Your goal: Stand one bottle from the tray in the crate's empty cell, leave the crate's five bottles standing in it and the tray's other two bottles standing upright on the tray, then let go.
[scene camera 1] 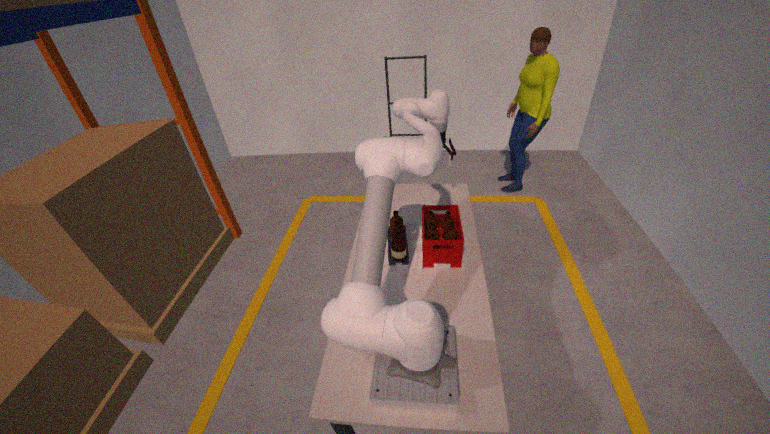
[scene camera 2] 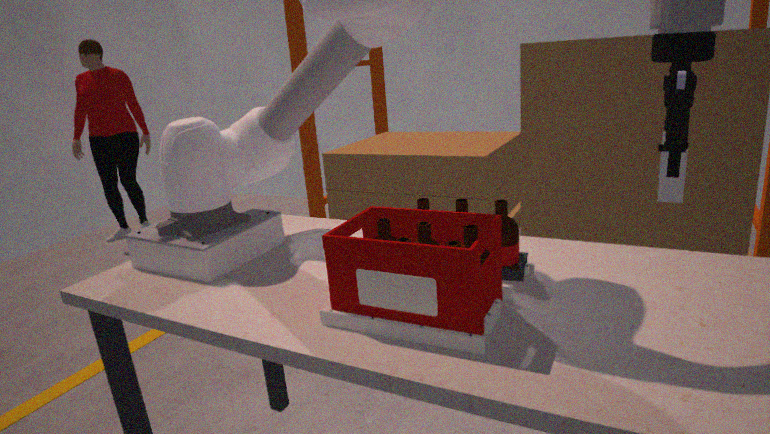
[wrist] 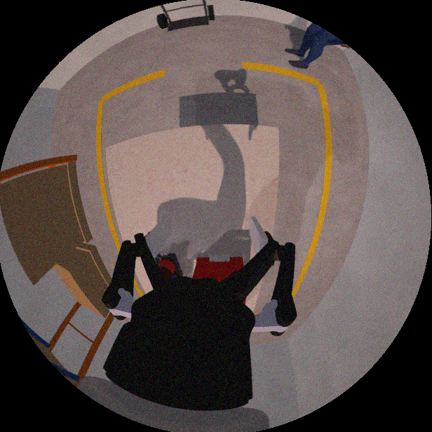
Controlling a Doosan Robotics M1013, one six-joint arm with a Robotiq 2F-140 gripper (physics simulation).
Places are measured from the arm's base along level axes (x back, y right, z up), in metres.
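Pixels of known places: gripper, fingertip midpoint: [scene camera 2: 669,188]; arm's base, link origin: [scene camera 1: 418,358] [scene camera 2: 204,224].
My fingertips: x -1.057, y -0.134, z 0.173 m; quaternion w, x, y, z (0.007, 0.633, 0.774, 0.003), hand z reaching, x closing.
For each thing: its middle in the pictures, then the offset to it from my fingertips. "spot": a spot on its surface instead. Level surfaces: height alone.
- red crate, body centre: [scene camera 2: 416,269] [scene camera 1: 440,235] dx +0.394, dy +0.093, dz -0.173 m
- dark tray, surface spot: [scene camera 2: 516,272] spot: dx +0.297, dy -0.120, dz -0.241 m
- table, surface height: dz -0.261 m
The red crate [scene camera 1: 443,253] [scene camera 2: 343,269] [wrist: 218,270] stands on the table. Dark bottles [scene camera 1: 448,229] [scene camera 2: 424,232] stand inside it; its empty cell cannot be made out. Left of it in scene view 1 is the dark tray [scene camera 1: 392,259] [scene camera 2: 516,272] with upright brown bottles [scene camera 1: 397,239] [scene camera 2: 509,238]; in scene view 2 several necks show behind the crate. In the wrist view a bottle [wrist: 166,266] partly shows past the gripper body. My gripper [scene camera 1: 452,154] [scene camera 2: 672,186] [wrist: 208,224] is open and empty, pointing down, high above the table and beyond the tray and crate, away from the arm's base.
The table [scene camera 1: 474,301] [scene camera 2: 700,312] [wrist: 145,170] bears the arm's base plate [scene camera 1: 415,392]. Large boxes [scene camera 1: 134,237] [scene camera 2: 420,144] and orange rack posts [scene camera 1: 177,107] [scene camera 2: 301,107] stand beside it. A person in yellow [scene camera 1: 540,80] and a person in red [scene camera 2: 107,102] stand off the table.
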